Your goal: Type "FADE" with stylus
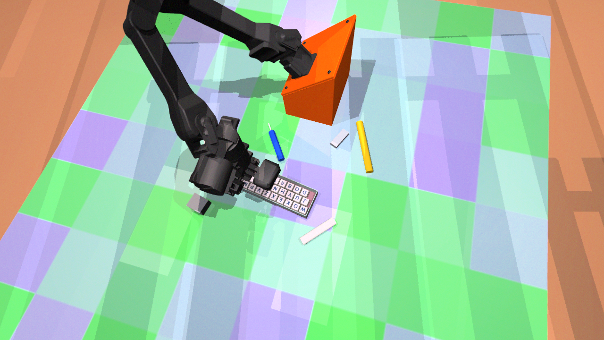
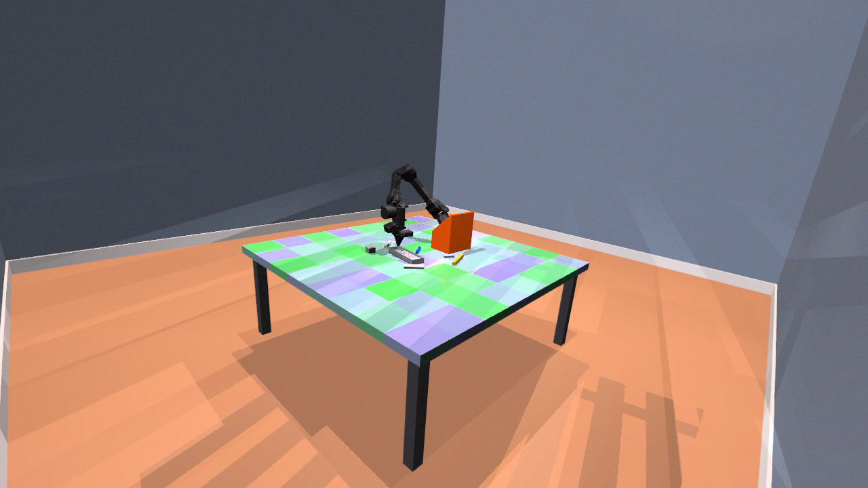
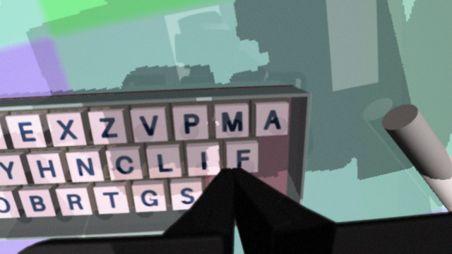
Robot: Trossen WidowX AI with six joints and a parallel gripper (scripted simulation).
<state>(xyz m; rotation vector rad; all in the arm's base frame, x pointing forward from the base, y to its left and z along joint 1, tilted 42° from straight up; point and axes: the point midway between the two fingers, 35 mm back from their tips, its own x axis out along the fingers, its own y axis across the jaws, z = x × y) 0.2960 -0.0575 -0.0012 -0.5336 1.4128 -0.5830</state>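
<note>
Right now the blue stylus is 14 cm behind my gripper tip and 3 cm below it. From my gripper tip the other things lie so: grey cube 11 cm ahead, 9 cm to the right, 3 cm below; then yellow rod 25 cm to the left, 20 cm behind, 3 cm below.
</note>
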